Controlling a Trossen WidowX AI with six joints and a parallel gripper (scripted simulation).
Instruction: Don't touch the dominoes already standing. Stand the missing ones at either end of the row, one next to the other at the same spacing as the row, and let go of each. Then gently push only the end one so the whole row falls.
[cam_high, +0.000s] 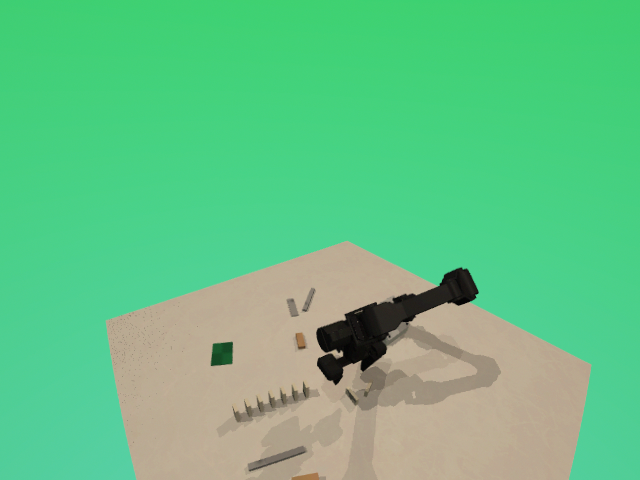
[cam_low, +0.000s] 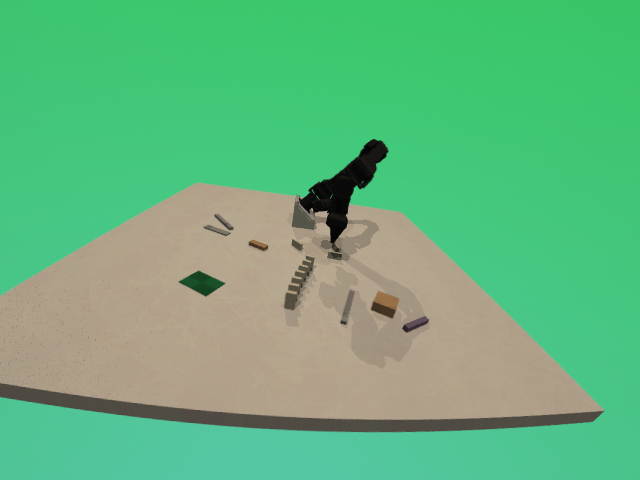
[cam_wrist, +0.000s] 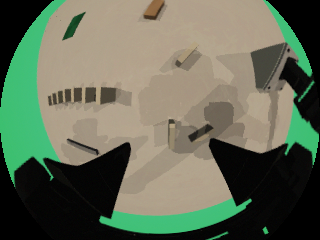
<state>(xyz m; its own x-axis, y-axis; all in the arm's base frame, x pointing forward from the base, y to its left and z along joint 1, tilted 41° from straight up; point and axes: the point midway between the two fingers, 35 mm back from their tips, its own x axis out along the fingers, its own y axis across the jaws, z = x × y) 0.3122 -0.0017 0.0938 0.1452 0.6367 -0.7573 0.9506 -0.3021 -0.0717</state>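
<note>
Right now the brown box is 260 mm ahead of my gripper tip, 100 mm to the left of it and 70 mm below it. Round my gripper tip: long grey bar: 260 mm ahead, 80 mm below; then purple bar: 330 mm ahead, 160 mm to the left, 70 mm below; then green patch: 380 mm to the right, 170 mm ahead, 80 mm below.
</note>
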